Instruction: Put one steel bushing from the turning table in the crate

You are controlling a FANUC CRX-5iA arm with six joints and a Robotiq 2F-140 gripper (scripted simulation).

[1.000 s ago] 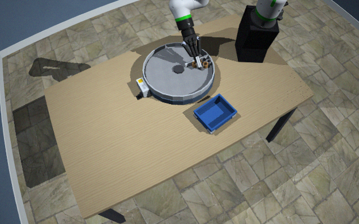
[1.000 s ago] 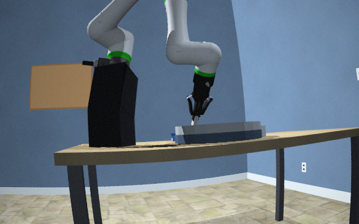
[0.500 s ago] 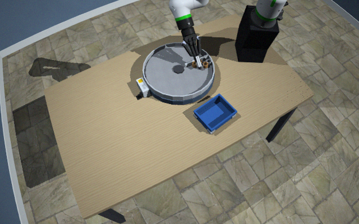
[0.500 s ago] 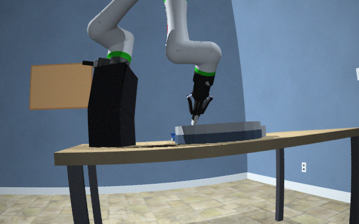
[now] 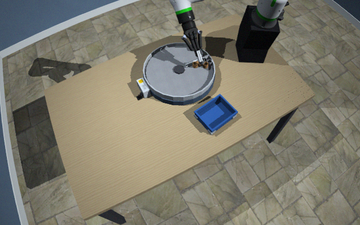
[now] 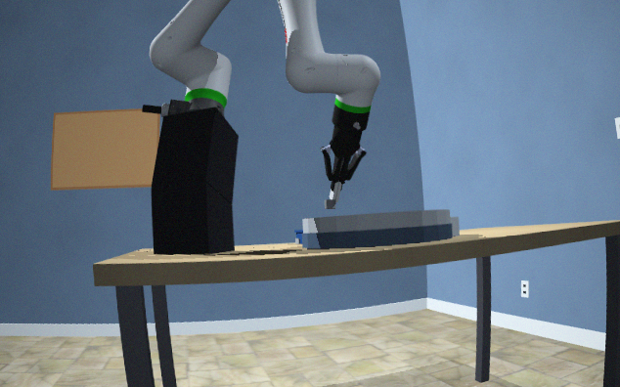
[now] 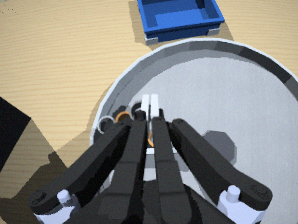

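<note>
The blue crate lies 60 mm ahead of my hand, 310 mm to the left of it and 130 mm below it. From my hand the other things lie so: round grey turning table: 110 mm ahead, 40 mm to the right, 100 mm below.
</note>
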